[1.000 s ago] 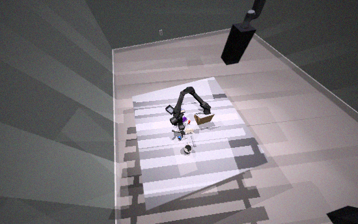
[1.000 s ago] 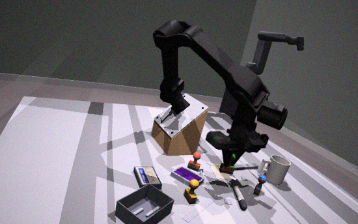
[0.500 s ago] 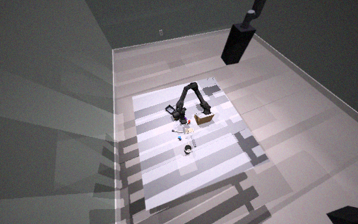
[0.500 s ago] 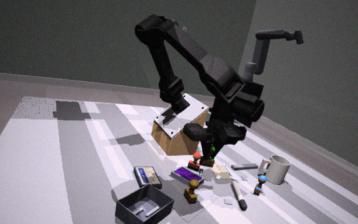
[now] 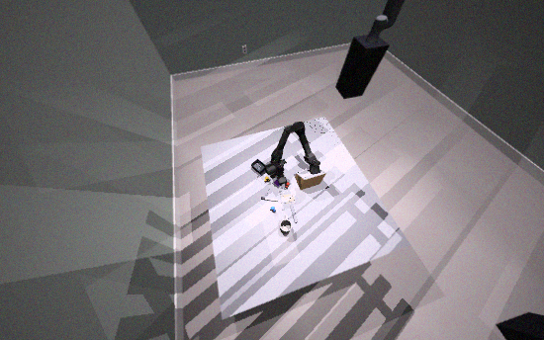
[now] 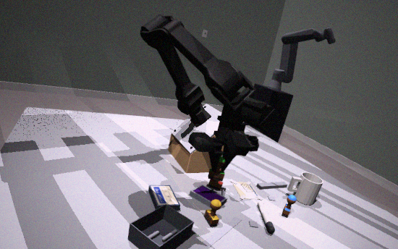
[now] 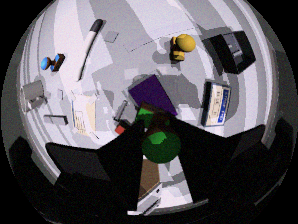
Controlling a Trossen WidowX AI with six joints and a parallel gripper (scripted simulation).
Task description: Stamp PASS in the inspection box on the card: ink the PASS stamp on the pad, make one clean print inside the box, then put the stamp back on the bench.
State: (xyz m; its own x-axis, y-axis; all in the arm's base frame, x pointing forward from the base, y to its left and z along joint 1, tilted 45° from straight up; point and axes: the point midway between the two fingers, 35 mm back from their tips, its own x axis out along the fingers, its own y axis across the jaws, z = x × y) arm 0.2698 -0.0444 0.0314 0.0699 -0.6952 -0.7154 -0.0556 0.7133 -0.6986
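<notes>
The purple ink pad lies 90 mm below my gripper tip. The rest, counted from my gripper tip: yellow-knobbed stamp (90 mm ahead, 70 mm below, 40 mm to the right); then green-knobbed stamp (right at my gripper tip); then red-knobbed stamp (70 mm below, 60 mm behind, 50 mm to the left).
</notes>
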